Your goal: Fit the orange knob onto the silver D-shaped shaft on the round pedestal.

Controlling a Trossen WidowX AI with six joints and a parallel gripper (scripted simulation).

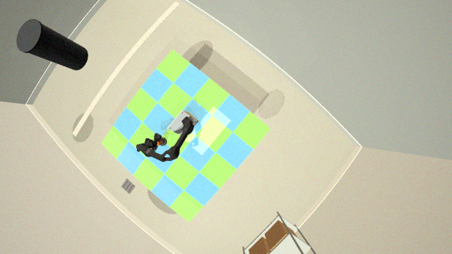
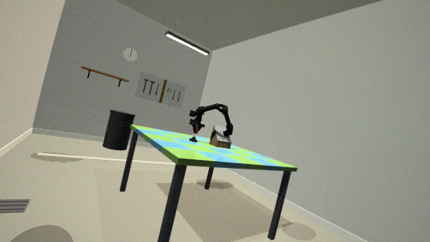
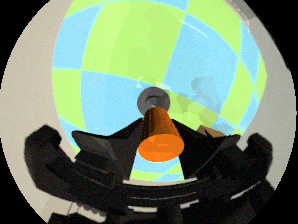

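The dark pedestal lies 6 cm below my gripper tip. Also, from my gripper tip: orange knob 3 cm above.
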